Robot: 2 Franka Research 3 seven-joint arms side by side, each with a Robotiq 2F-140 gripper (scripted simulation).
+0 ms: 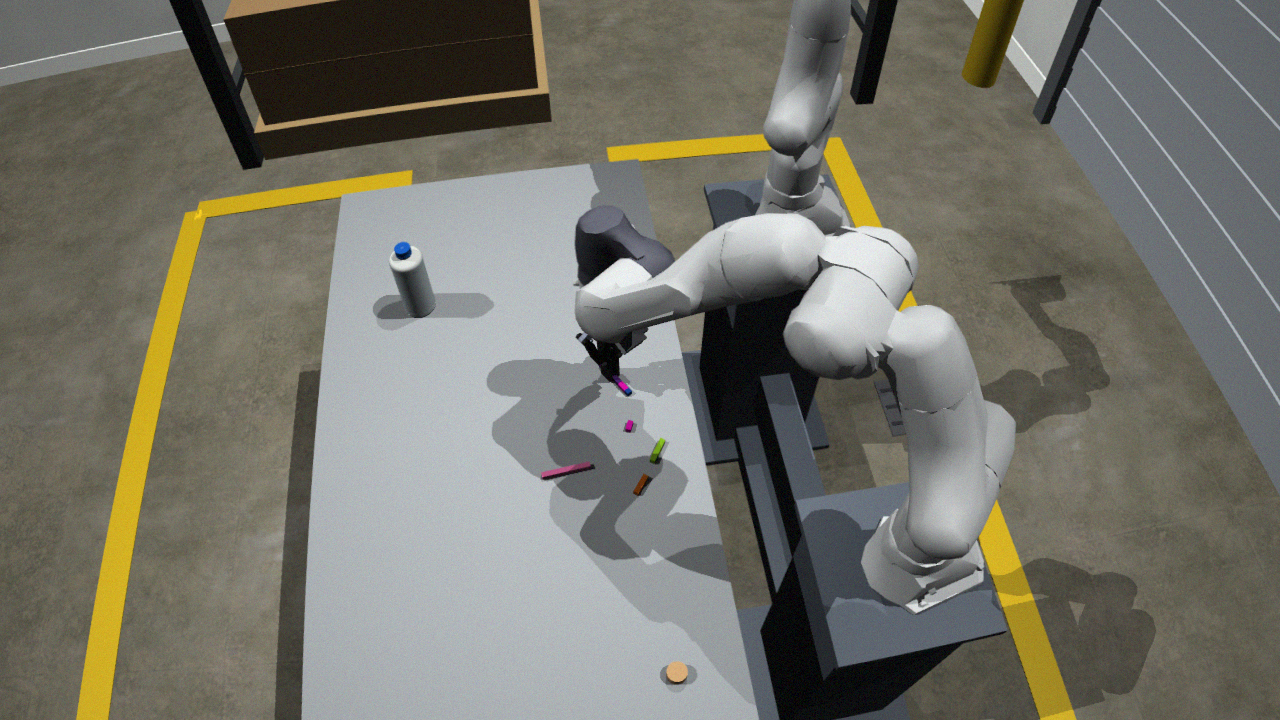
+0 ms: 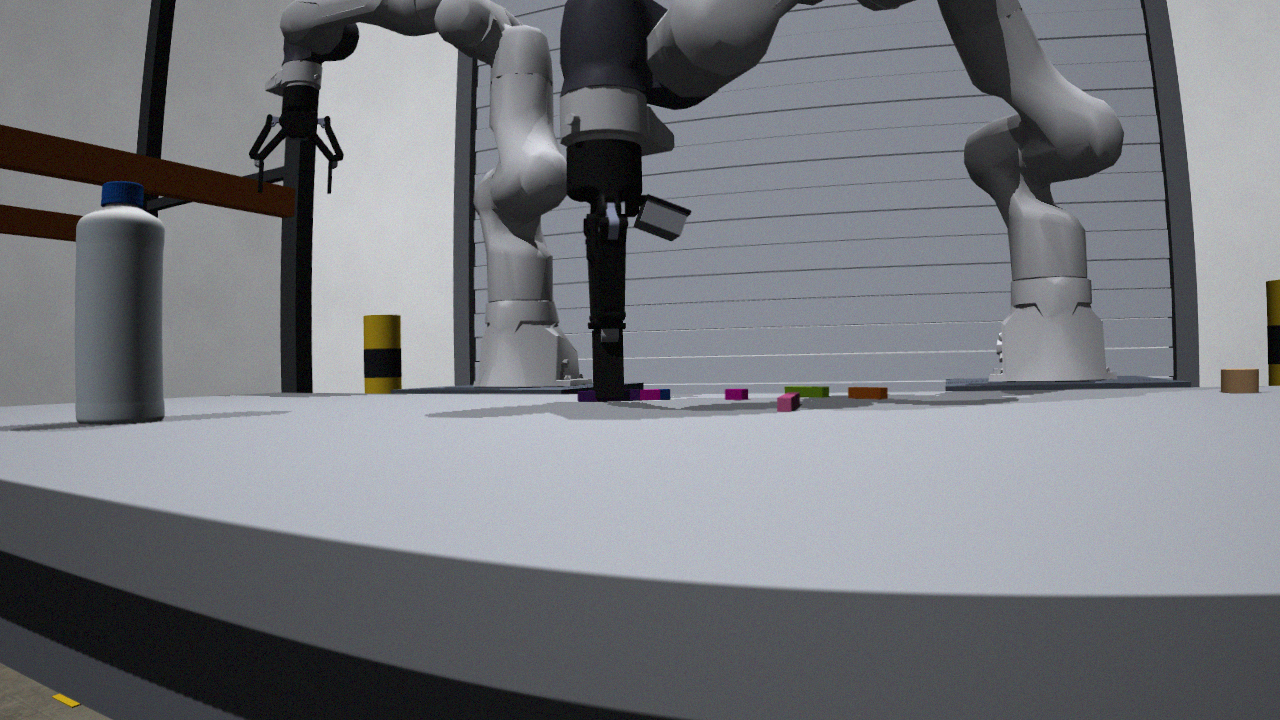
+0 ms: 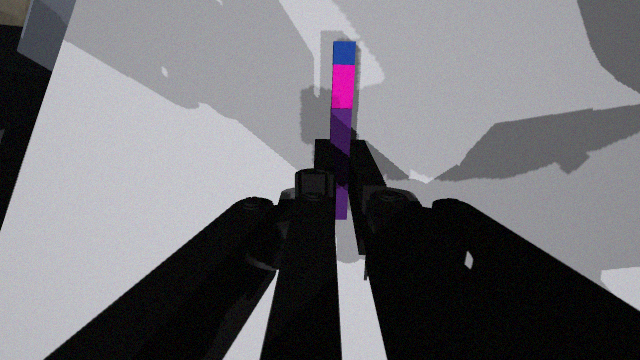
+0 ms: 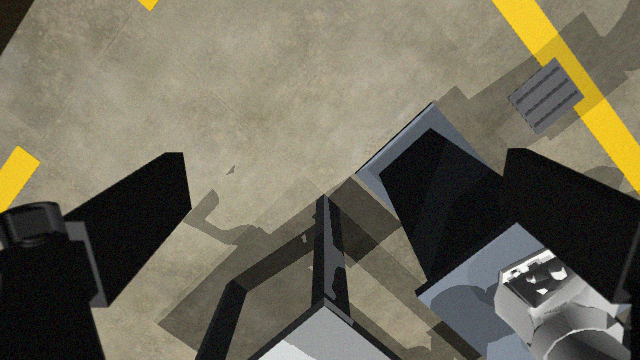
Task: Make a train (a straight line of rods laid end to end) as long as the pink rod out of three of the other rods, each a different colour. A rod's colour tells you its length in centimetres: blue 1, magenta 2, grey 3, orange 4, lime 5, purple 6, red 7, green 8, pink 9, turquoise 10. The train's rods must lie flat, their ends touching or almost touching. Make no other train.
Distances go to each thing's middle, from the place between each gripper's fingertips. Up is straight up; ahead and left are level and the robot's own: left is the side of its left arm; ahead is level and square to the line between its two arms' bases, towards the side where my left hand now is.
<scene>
I see the purple rod (image 3: 340, 119) 30 mm below my left hand. From my left hand the other things lie so: magenta rod (image 3: 343, 75) 20 mm behind, 30 mm to the left, 30 mm below.
Now: the purple rod 45 cm ahead of my right hand (image 2: 294, 191), 91 cm to the left of it and 41 cm below it. Round my right hand: magenta rod 43 cm ahead, 95 cm to the left, 41 cm below.
</scene>
